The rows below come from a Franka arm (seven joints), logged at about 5 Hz.
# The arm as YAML. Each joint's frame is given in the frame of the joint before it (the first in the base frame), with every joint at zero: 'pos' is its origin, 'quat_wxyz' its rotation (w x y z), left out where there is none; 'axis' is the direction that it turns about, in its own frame. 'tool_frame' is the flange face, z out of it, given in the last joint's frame.
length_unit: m
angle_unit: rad
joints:
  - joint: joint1
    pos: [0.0, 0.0, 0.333]
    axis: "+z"
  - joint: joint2
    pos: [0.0, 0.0, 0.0]
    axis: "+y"
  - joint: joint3
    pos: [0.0, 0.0, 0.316]
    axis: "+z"
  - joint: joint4
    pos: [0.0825, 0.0, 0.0]
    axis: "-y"
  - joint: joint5
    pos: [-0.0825, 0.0, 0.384]
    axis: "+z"
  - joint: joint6
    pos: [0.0, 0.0, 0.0]
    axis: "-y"
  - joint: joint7
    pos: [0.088, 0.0, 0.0]
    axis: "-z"
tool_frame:
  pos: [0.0, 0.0, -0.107]
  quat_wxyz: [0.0, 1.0, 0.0, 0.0]
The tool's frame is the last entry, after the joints.
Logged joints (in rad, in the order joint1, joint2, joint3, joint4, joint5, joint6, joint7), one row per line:
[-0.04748 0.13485 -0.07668 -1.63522 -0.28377 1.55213 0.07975]
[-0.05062 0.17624 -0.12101 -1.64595 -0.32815 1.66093 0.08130]
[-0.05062 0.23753 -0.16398 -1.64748 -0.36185 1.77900 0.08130]
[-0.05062 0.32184 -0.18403 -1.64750 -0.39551 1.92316 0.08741]
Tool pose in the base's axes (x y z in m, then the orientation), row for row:
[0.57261 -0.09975 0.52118 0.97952 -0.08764 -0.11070 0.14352]
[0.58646 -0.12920 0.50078 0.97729 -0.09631 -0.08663 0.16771]
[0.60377 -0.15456 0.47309 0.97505 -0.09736 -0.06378 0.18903]
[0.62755 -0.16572 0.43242 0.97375 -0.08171 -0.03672 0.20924]
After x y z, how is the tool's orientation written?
As a quaternion, x y z w.
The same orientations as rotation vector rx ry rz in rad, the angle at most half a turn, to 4 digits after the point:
[2.8244 -0.2527 -0.3192]
[2.7803 -0.2740 -0.2465]
[2.7418 -0.2738 -0.1793]
[2.7086 -0.2273 -0.1021]

